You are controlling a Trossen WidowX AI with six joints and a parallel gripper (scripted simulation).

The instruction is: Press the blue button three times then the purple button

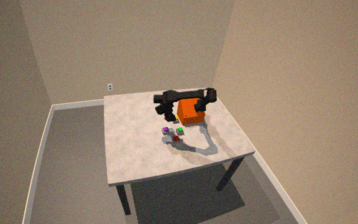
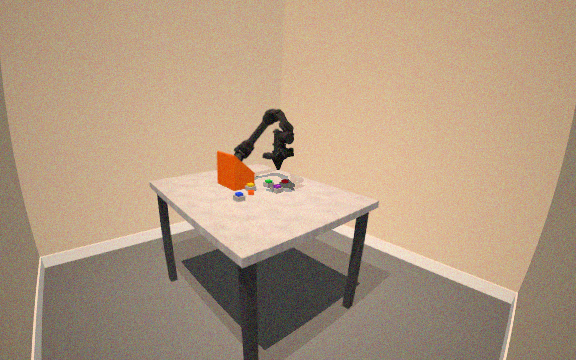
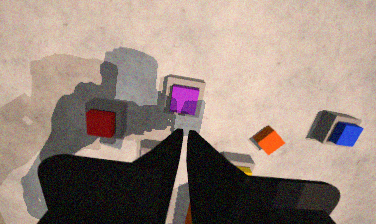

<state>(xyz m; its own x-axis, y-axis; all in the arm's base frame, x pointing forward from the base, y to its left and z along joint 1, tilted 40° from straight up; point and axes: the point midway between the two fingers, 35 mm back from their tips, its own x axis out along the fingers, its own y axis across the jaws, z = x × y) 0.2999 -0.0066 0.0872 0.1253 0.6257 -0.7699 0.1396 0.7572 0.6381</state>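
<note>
Now: the purple button 100 mm below my gripper tip. Round my gripper tip: yellow button 130 mm behind, 90 mm to the right, 100 mm below; then red button 40 mm behind, 110 mm to the left, 100 mm below; then green button 110 mm behind, 40 mm to the left, 100 mm below.
</note>
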